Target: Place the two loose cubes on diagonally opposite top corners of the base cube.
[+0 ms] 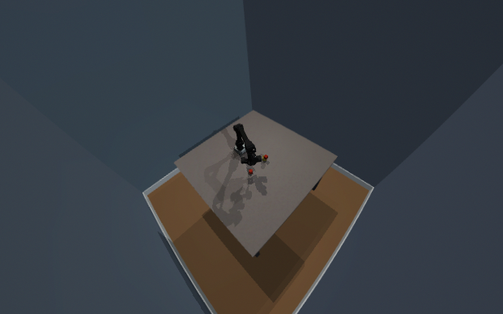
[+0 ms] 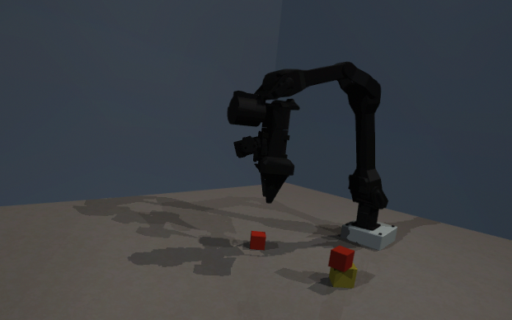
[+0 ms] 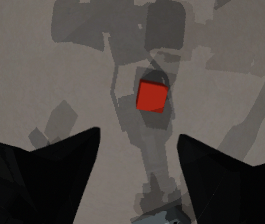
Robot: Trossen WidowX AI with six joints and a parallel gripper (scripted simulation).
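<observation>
My gripper tip is 200 mm to the right of the red cube, 60 mm above it and 10 mm short of it. From my gripper tip the other things lie so: yellow base cube 200 mm to the left, 100 mm below, 10 mm behind.
</observation>
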